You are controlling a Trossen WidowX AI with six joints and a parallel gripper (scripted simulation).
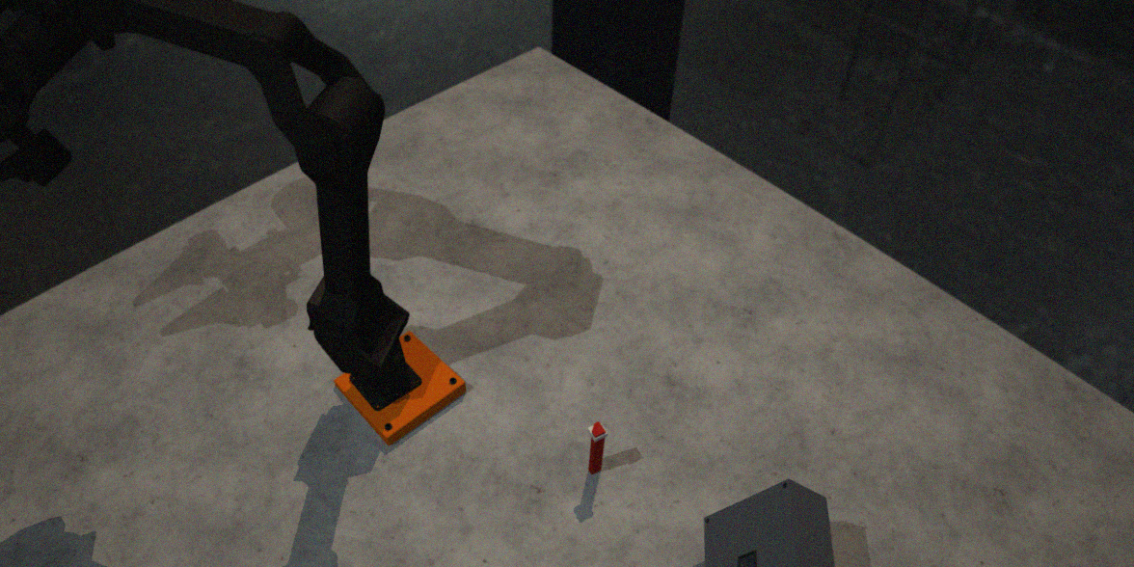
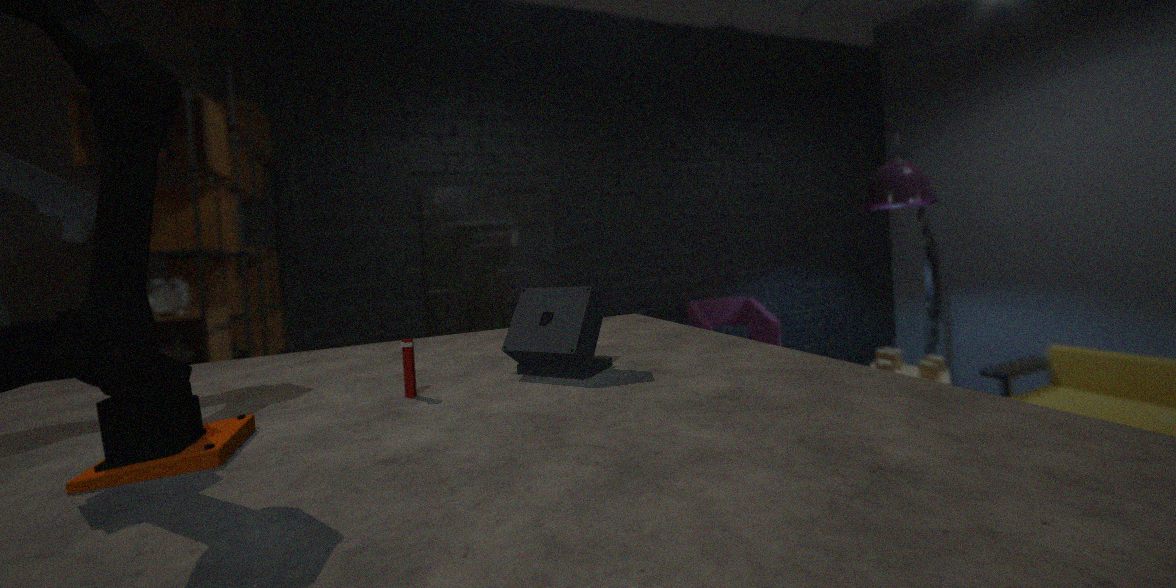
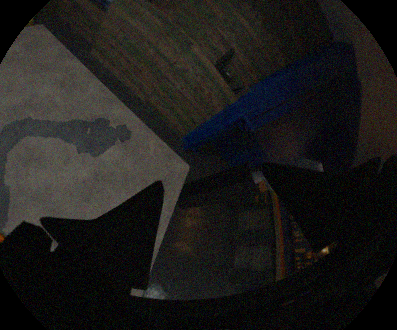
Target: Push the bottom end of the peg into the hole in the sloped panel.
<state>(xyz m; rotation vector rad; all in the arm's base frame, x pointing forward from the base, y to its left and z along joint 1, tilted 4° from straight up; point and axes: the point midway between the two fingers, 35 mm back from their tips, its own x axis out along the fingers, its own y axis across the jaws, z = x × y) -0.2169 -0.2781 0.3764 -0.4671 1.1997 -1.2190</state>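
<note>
Right now my gripper tip is 480 mm short of the red peg, 430 mm to the right of it and 300 mm above it. The rest, counted from my gripper tip: grey sloped panel: 700 mm ahead, 450 mm to the left, 280 mm below.
</note>
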